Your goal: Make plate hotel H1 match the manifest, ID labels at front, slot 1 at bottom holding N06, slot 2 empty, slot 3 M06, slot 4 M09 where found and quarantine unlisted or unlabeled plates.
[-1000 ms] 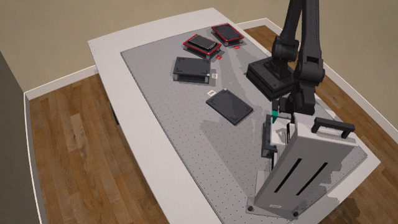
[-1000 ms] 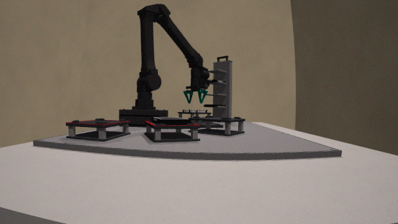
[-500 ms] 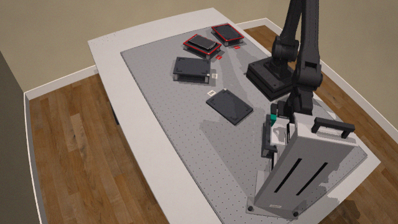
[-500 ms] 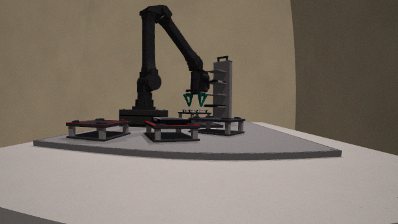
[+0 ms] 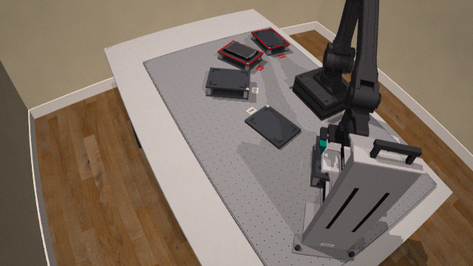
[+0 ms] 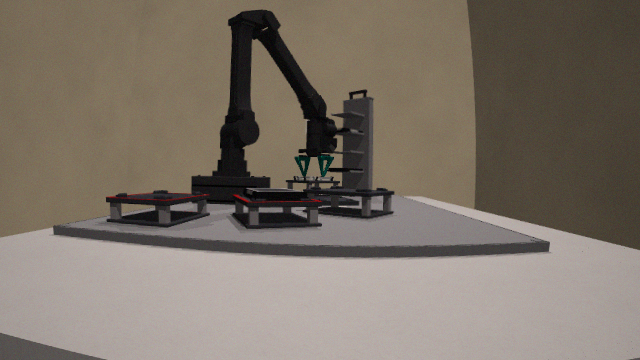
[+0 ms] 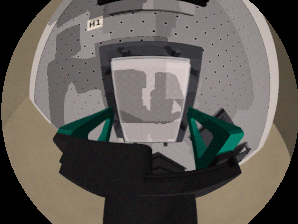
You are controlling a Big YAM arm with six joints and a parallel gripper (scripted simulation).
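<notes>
Right now the white plate is 20 mm below my hand. From my hand the other things lie so: H1 deck label (10 mm ahead, 170 mm to the left, 80 mm below); then plate hotel H1 (170 mm ahead, 200 mm to the left, 120 mm above); then red-rimmed quarantine nest (230 mm behind, 690 mm to the right, 50 mm below).
</notes>
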